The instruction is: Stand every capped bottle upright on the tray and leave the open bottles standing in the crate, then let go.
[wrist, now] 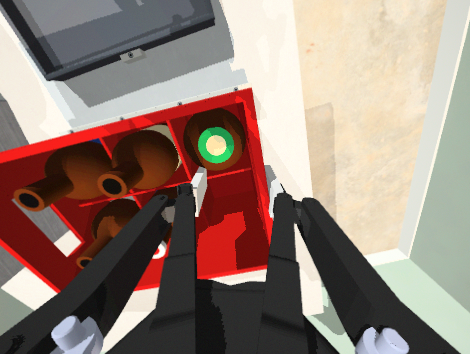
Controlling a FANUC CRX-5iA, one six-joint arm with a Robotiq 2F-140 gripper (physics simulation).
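Places are measured from the arm's base along level axes (x ahead, y left, z up), in centimetres.
Pixels of known places: gripper, fingertip midpoint: (234, 175).
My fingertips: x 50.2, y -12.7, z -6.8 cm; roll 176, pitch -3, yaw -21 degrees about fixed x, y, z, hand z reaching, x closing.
For each thing: its top centre in the pictures, then the offset to it from my fingertips. "*": a spot on its surface instead.
- red crate, middle of its top: (129, 229) dy +0.8, dx -10.7, dz +5.8 cm
- brown bottle with a green cap, middle of its top: (207, 161) dy +4.5, dx -0.9, dz +5.5 cm
- lower down, middle of its top: (87, 264) dy -2.8, dx -20.0, dz +4.6 cm
- red round thing, surface spot: (159, 250) * dy -3.9, dx -10.8, dz +4.6 cm
- dark panel with a black frame, surface spot: (125, 30) * dy +21.1, dx -8.1, dz -11.2 cm
The red crate (150, 120) fills the left and middle of the wrist view. A brown bottle with a green cap (216, 145) stands upright in its upper right compartment. Brown bottles with open mouths show in compartments to the left, one near the middle (145, 160), one farther left (77, 167) and one lower down (117, 222). A white and red round thing (159, 250) is partly hidden behind the left finger. My gripper (234, 175) is partly open, below the green-capped bottle in the view, with no bottle seen between its fingertips. I cannot identify the tray.
A dark panel with a black frame (125, 30) lies beyond the crate at the upper left. A beige mottled surface (370, 100) lies to the right, bounded by a pale edge (430, 130). The crate's right wall passes close to the right fingertip.
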